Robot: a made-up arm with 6 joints.
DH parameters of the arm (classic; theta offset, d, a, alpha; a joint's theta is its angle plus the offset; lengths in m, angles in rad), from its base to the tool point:
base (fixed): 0.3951 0 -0.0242 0
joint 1: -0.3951 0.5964 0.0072 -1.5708
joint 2: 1.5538 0 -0.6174 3.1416
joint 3: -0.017 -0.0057 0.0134 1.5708
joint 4: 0 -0.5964 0.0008 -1.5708
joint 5: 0 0.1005 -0.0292 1.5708
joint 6: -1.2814 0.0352 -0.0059 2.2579
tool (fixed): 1.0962 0.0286 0 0
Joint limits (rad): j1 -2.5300..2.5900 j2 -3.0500..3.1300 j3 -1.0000..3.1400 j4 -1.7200..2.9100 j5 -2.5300..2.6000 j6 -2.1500..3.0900
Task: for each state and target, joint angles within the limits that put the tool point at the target. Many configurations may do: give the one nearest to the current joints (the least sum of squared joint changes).
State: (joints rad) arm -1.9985 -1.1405 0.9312 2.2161 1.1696 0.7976
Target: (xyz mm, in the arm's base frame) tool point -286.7 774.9 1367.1
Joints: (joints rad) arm -1.1858 -1.0366 0.9973 2.1397 1.2133 0.8211
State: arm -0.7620 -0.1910 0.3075 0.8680 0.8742 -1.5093
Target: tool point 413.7 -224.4 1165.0
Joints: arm -0.3172 -0.1325 -0.3573 0.8768 0.8785 -1.4958
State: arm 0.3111 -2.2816 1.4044 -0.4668 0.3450 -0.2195
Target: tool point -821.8 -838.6 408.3
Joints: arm 0.7100 -1.8633 1.3200 -0.4851 0.2856 -0.2325
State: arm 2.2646 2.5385 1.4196 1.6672 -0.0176 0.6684
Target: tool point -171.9 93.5 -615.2
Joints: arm 2.2098 2.9868 1.3950 1.6112 -0.4527 0.6004
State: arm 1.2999 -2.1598 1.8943 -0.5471 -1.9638 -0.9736
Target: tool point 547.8 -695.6 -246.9
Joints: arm 2.1485 -2.0746 2.1484 -0.4429 -1.9211 -1.0207
